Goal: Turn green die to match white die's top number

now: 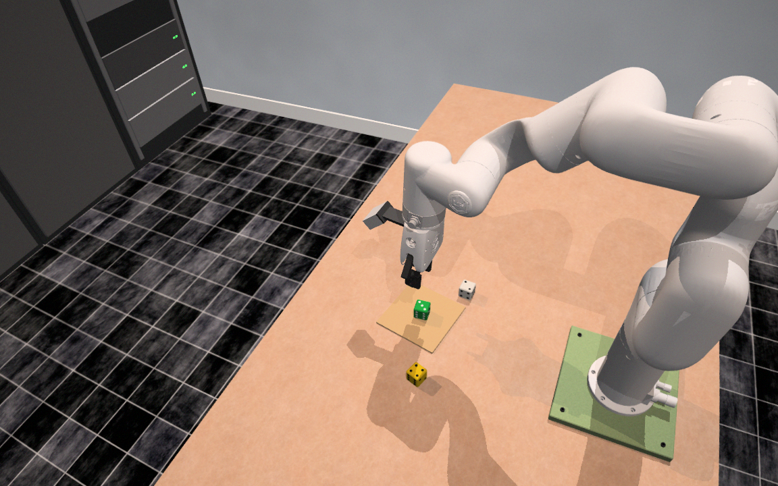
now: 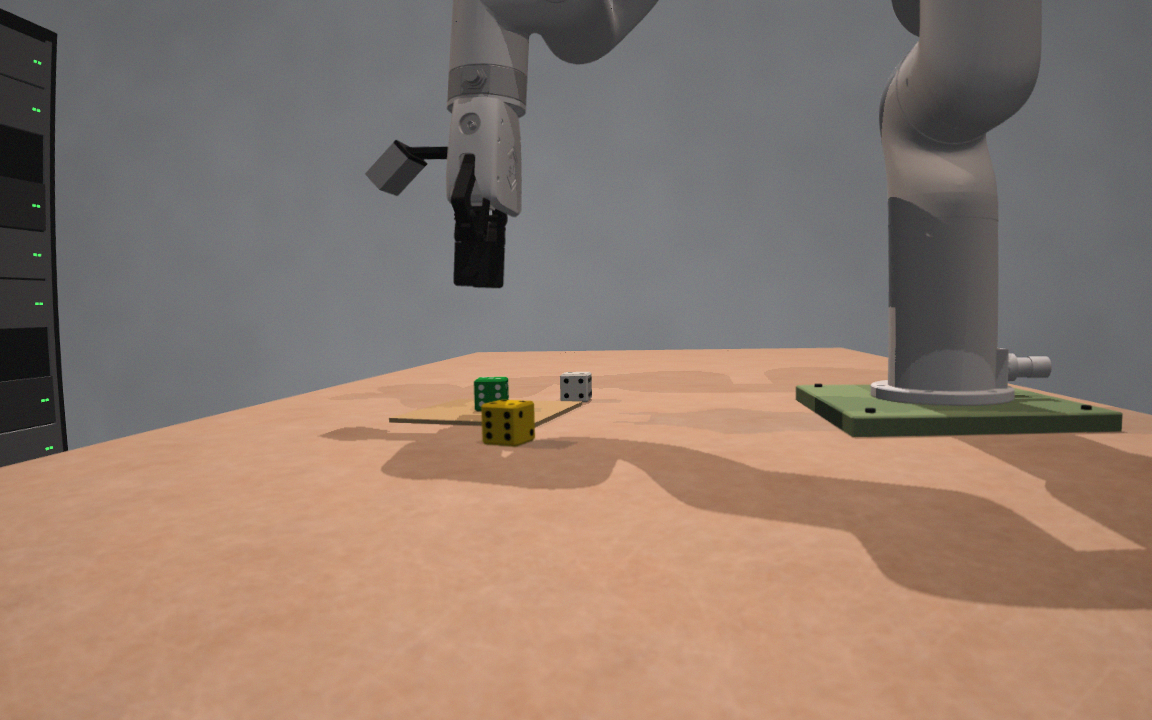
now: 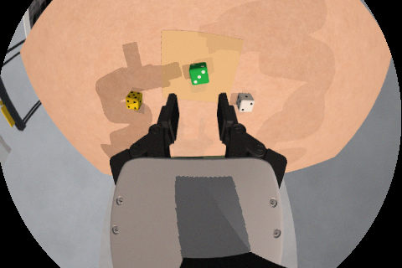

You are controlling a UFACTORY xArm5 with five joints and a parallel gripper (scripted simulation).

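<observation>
Now: hand 1 cm past the green die and 12 cm above it. Round my hand: tan mat (1 cm behind, 14 cm below); then white die (7 cm behind, 10 cm to the right, 13 cm below); then yellow die (6 cm behind, 14 cm to the left, 13 cm below).
</observation>
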